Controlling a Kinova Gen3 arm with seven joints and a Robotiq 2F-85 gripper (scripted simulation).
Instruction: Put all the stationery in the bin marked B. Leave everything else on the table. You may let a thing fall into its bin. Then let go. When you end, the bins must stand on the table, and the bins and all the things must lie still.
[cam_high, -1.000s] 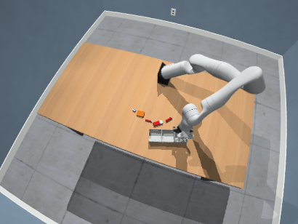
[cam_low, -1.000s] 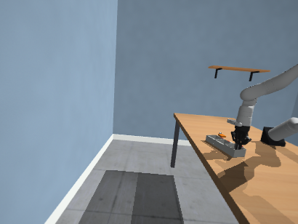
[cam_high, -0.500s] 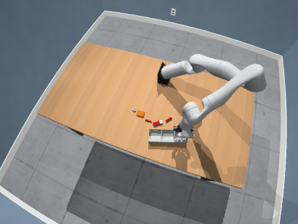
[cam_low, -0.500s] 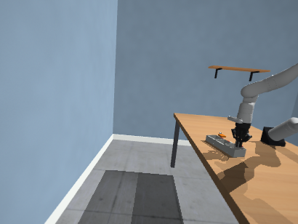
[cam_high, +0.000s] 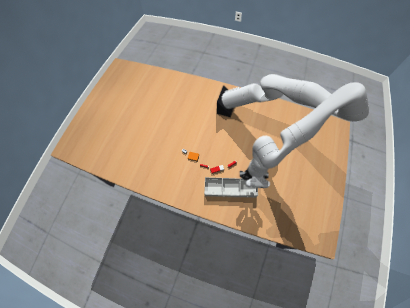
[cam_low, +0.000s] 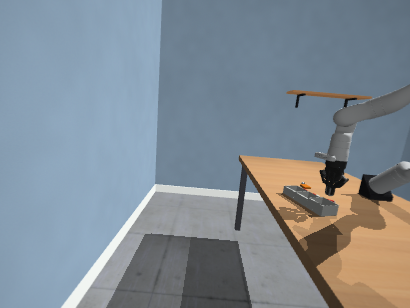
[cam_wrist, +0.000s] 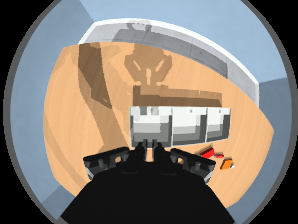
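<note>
My gripper is now 160 mm to the left of the red-and-white item, 90 mm above it and 50 mm past it. Also, from my hand: small pale piece: 350 mm to the right, 110 mm behind, 90 mm below; then orange block: 300 mm to the right, 90 mm below, 90 mm behind; then grey bin row: 80 mm to the right, 70 mm below, 40 mm ahead.
</note>
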